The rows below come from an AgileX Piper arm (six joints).
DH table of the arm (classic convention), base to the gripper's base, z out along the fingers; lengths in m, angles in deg. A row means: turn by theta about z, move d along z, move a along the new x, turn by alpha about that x. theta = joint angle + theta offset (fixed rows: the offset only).
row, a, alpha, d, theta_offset
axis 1, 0, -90, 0.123, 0
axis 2, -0.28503, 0, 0, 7.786
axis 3, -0.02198, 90, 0, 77.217
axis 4, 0, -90, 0.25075, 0
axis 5, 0, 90, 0, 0
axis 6, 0, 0, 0.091, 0
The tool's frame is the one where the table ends.
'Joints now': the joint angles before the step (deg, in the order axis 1, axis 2, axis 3, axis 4, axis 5, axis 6). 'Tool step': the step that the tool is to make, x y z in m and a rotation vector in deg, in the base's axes. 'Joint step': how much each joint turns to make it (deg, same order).
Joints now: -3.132, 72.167, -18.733, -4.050, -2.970, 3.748
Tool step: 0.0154, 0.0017, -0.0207, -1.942, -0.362, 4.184
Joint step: 0.011, 8.673, -0.048, -4.479, -9.140, -0.019
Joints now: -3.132, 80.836, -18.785, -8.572, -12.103, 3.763
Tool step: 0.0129, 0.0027, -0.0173, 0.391, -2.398, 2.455
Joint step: 0.008, 7.550, -0.062, -1.883, -9.996, -0.005
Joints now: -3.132, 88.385, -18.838, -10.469, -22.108, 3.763
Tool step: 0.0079, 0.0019, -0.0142, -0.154, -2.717, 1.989
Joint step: -0.009, 6.038, 0.229, -0.062, -8.976, -1.999
